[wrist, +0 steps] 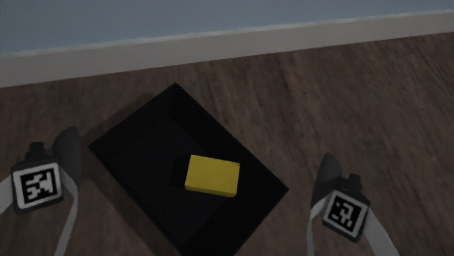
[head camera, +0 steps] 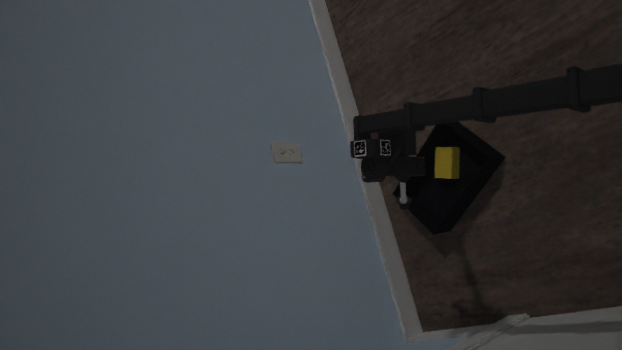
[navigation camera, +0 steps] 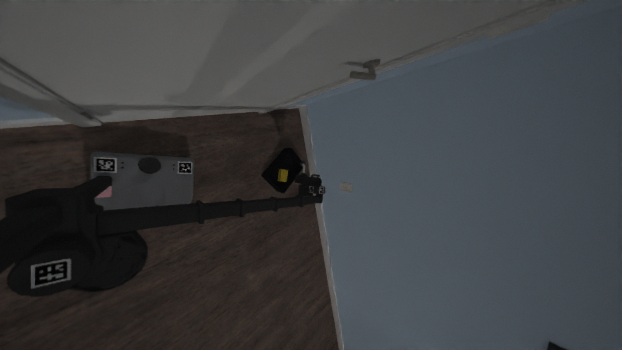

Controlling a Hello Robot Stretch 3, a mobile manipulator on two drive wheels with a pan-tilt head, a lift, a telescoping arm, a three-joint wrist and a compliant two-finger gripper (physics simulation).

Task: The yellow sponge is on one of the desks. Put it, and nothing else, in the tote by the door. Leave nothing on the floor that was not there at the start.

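Frame: origin at the robot's base, x ahead, y left, z up, level; millimetres.
Where they show: robot's base, link origin: [navigation camera: 149,164].
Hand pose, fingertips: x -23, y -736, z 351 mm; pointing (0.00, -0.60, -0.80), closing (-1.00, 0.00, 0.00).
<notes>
Things, the pixels of their top centre, and the offset from my fingertips. "*": a spot on its surface instead.
- yellow sponge, top centre: [head camera: 443,162] [navigation camera: 284,175] dx -21, dy -65, dz -302 mm
- black tote, top centre: [head camera: 436,176] [navigation camera: 287,170] dx +24, dy -58, dz -250 mm
- outlet plate, top centre: [head camera: 272,152] [navigation camera: 351,188] dx -75, dy -417, dz +107 mm
- handle, surface spot: [navigation camera: 369,70] * dx +392, dy +229, dz +571 mm
The yellow sponge [head camera: 446,163] [navigation camera: 283,175] [wrist: 212,176] shows within the outline of the black tote [head camera: 484,159] [navigation camera: 289,154] [wrist: 200,125] and appears to lie inside it, near one long wall. The tote stands on the floor, turned at an angle to the wall's baseboard. My gripper [head camera: 420,174] [navigation camera: 298,176] [wrist: 203,161] is open, its two fingers wide apart and apart from the sponge. It hangs above the tote, with one finger to each side of the tote in the wrist view. In the head view the wrist covers part of the tote's wall-side edge.
The blue wall [head camera: 200,225] [navigation camera: 450,200] and its white baseboard [head camera: 382,232] [wrist: 125,60] run close past the tote. The outlet plate [head camera: 287,152] [navigation camera: 345,186] is on the wall. The pale door [navigation camera: 200,60] has a handle [navigation camera: 369,70]. My extended arm [head camera: 530,97] [navigation camera: 165,216] reaches from my base [navigation camera: 150,187].
</notes>
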